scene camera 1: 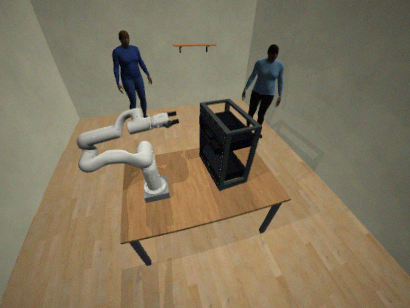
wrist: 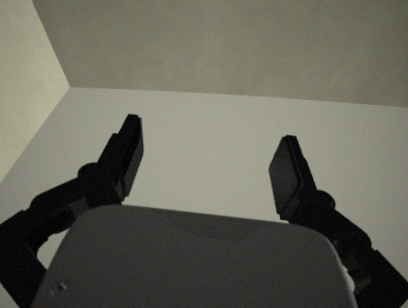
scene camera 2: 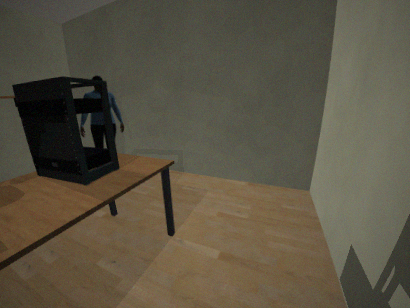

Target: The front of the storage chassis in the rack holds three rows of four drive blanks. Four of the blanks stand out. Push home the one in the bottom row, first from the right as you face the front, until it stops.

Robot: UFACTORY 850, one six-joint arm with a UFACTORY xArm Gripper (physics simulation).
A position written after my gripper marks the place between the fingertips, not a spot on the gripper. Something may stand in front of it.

Note:
In view: my gripper (wrist: 210,142) and a dark rack (scene camera 2: 47,109).
The dark rack also shows in scene camera 1 (scene camera 1: 221,133). The wrist view does not show the dark rack: it is out of frame.

